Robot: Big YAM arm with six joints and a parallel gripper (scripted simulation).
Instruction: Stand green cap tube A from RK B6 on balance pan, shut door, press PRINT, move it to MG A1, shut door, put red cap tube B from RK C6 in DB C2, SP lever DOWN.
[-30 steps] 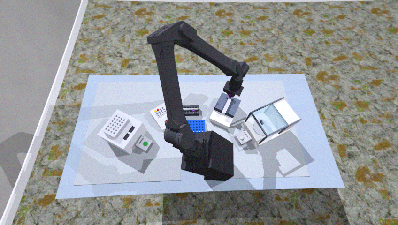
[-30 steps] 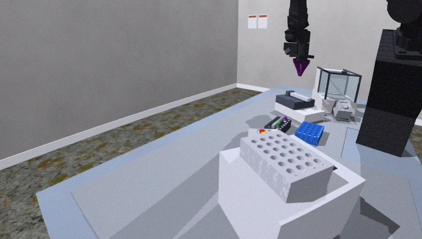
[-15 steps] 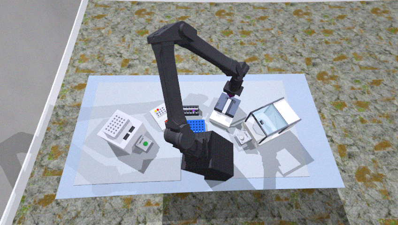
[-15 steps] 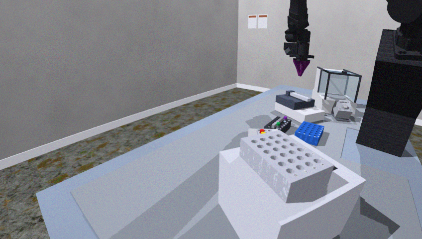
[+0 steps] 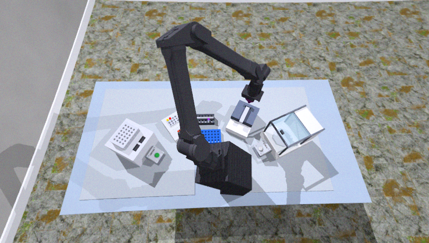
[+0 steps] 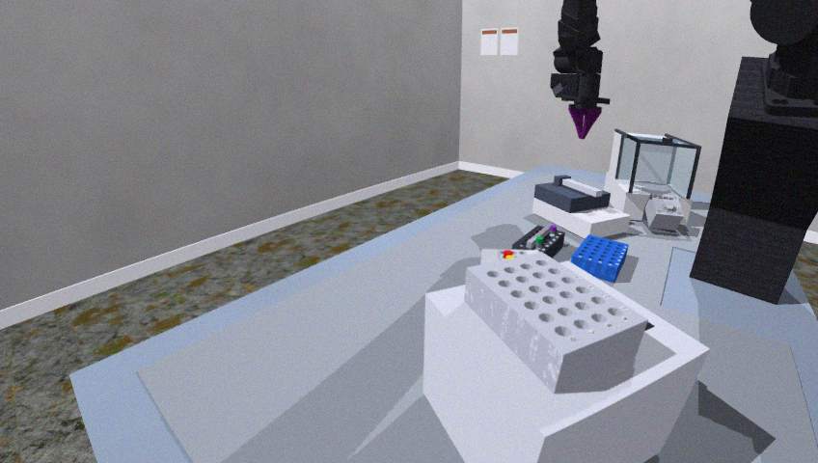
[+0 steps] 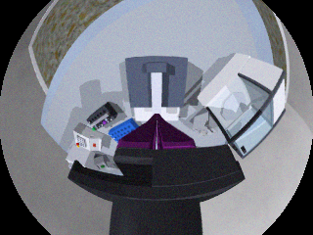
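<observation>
Right now my hand is 2 cm past the SP lever, 1 cm to the right of it and 12 cm above it. From my hand the other things lie so: balance door 18 cm behind, 17 cm to the right; then white print key 22 cm behind, 7 cm to the right, 14 cm below; then round pan 17 cm behind, 20 cm to the right, 14 cm below.
</observation>
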